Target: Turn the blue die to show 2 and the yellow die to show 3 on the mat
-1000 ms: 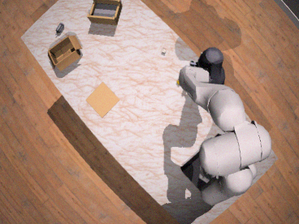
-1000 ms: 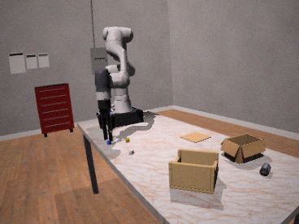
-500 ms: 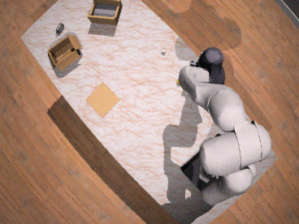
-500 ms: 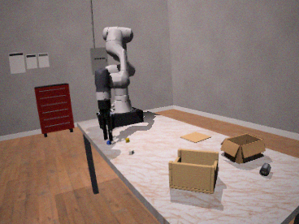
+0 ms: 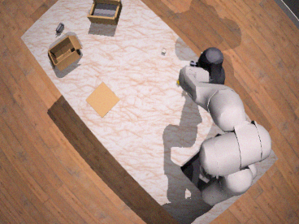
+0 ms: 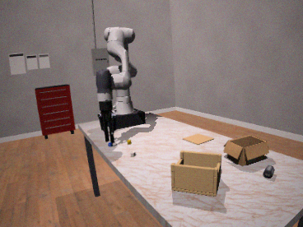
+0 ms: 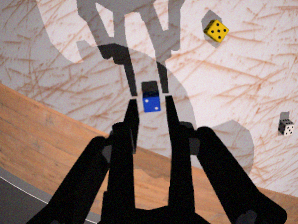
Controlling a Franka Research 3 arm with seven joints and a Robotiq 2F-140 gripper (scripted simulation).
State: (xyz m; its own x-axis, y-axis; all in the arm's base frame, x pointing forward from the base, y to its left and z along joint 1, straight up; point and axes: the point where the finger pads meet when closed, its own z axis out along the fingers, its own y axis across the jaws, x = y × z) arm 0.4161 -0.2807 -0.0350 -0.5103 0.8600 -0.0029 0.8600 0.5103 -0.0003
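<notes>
Right now the blue die is 5 cm below my hand. The rest, counted from my hand: yellow die 3 cm ahead, 11 cm to the left, 5 cm below; then white die 21 cm ahead, 5 cm to the left, 5 cm below; then tan mat 24 cm ahead, 48 cm to the left, 6 cm below.
</notes>
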